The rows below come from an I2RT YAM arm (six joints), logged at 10 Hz.
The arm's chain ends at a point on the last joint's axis. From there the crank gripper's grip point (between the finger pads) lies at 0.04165 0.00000 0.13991 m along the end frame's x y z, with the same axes.
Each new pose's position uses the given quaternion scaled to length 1; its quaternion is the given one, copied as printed.
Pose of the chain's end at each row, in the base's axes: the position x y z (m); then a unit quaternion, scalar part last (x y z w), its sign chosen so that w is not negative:
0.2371 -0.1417 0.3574 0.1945 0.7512 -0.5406 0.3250
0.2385 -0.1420 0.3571 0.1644 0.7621 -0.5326 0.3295
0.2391 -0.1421 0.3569 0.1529 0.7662 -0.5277 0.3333
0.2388 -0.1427 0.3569 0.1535 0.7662 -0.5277 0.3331
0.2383 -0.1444 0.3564 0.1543 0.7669 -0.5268 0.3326
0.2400 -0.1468 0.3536 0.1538 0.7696 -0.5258 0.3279
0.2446 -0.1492 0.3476 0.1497 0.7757 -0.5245 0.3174
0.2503 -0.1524 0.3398 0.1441 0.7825 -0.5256 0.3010
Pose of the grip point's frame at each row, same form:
0.2463 -0.2755 0.2997 0.1945 0.7512 -0.5406 0.3250
0.2539 -0.2749 0.2987 0.1644 0.7621 -0.5326 0.3295
0.2575 -0.2744 0.2980 0.1529 0.7662 -0.5277 0.3333
0.2571 -0.2750 0.2979 0.1535 0.7662 -0.5277 0.3331
0.2565 -0.2765 0.2971 0.1543 0.7669 -0.5268 0.3326
0.2573 -0.2787 0.2934 0.1538 0.7696 -0.5258 0.3279
0.2601 -0.2805 0.2858 0.1497 0.7757 -0.5245 0.3174
0.2626 -0.2834 0.2766 0.1441 0.7825 -0.5256 0.3010

